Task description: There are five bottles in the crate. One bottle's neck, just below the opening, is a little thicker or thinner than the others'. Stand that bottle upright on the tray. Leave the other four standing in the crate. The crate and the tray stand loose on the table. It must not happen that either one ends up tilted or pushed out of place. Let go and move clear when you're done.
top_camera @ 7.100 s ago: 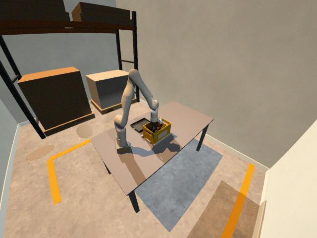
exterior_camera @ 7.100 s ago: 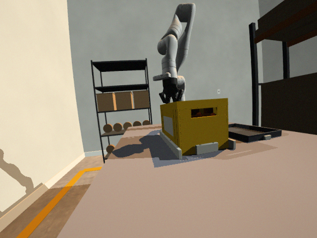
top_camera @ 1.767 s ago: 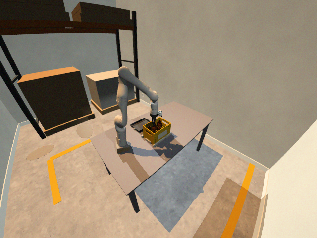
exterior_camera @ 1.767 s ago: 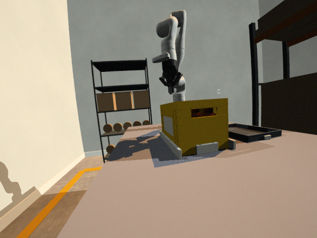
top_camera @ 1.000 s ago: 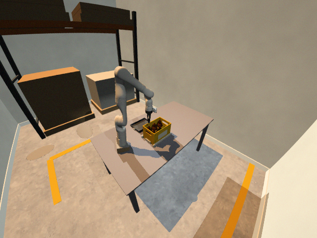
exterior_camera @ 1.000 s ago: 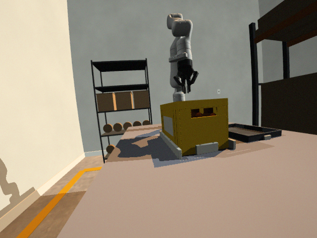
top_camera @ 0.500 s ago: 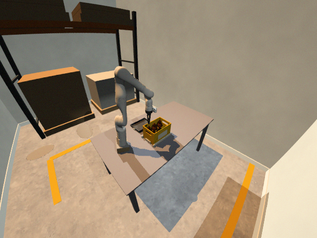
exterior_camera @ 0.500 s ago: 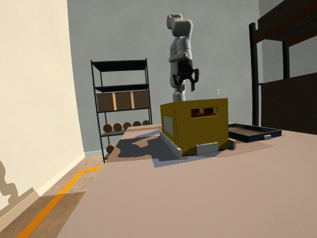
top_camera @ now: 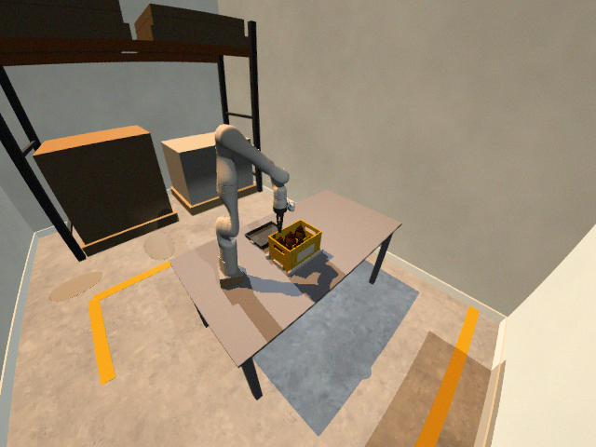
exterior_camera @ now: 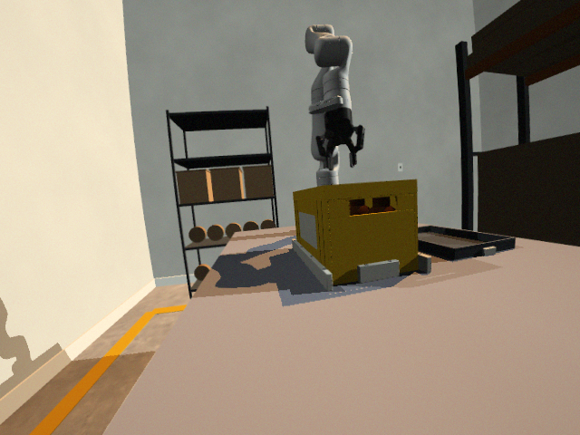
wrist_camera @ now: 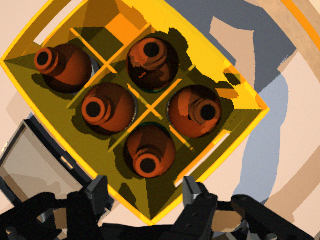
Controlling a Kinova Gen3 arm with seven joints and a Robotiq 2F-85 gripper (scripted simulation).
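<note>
Now: the brown bottle 16 cm below my hand and 8 cm to the right of it. Round my hand: dark tray: 25 cm to the left, 23 cm below, 8 cm ahead; then yellow crate: 16 cm below, 8 cm ahead, 4 cm to the right.
</note>
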